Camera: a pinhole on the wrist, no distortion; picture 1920 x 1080 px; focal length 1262.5 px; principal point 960.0 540.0 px. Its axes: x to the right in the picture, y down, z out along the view. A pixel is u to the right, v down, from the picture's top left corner.
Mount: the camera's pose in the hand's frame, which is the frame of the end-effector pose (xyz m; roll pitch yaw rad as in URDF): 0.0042 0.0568 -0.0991 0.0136 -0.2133 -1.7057
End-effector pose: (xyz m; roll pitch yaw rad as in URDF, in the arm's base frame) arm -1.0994 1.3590 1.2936 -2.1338 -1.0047 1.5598
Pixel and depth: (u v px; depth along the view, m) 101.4 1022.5 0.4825
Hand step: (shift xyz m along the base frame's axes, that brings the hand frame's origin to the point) -0.0103 0.5879 -0.0923
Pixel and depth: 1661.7 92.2 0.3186
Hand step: -0.2270 0.0234 -0.1630
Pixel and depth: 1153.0 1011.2 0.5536
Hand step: -0.3526 0.3691 0.0122
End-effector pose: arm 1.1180 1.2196 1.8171 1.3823 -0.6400 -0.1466
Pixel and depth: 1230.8 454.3 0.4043
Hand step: -0.1366 -0.2799 0.0791
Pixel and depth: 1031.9 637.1 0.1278
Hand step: -0.0369 -0.0075 0.0725
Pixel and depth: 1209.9 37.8 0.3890
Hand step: -0.2438 -0.2411 0.0196
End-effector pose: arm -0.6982 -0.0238 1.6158 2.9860 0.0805 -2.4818
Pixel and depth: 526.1 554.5 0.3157
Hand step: -0.1675 0.1919 -0.1506
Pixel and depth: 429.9 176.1 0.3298
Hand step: -0.1217 0.2850 -0.1421
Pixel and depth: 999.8 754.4 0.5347
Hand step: -0.1797 0.1217 -0.4078
